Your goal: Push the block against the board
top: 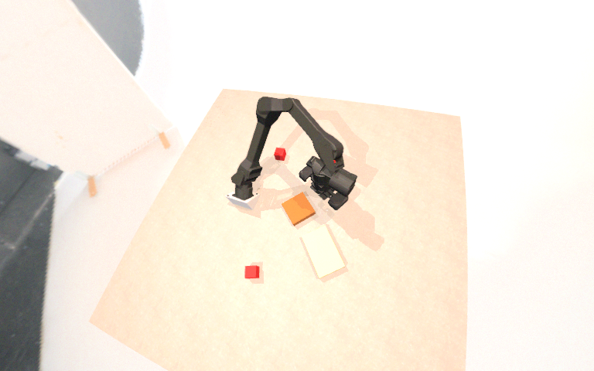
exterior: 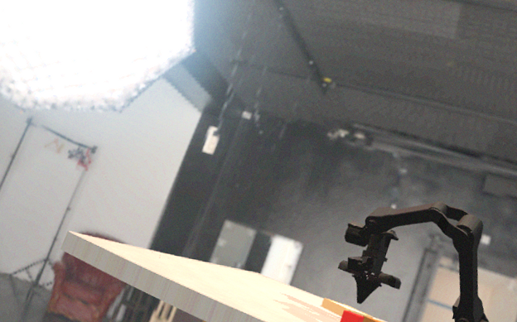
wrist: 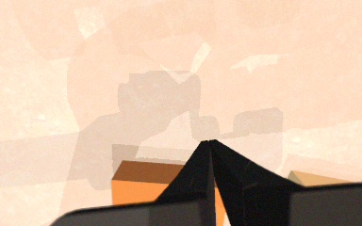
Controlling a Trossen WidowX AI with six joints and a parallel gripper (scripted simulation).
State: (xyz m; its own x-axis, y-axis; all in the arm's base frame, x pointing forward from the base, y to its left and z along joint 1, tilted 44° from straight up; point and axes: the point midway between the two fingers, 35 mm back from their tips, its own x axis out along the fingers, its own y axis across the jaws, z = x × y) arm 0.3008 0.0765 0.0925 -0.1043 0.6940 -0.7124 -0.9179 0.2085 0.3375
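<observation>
My gripper tip is now 80 mm past the orange square block, 70 mm to the left of it and 50 mm above it. Round my gripper tip: pale yellow board 70 mm ahead, 180 mm to the right, 50 mm below.
</observation>
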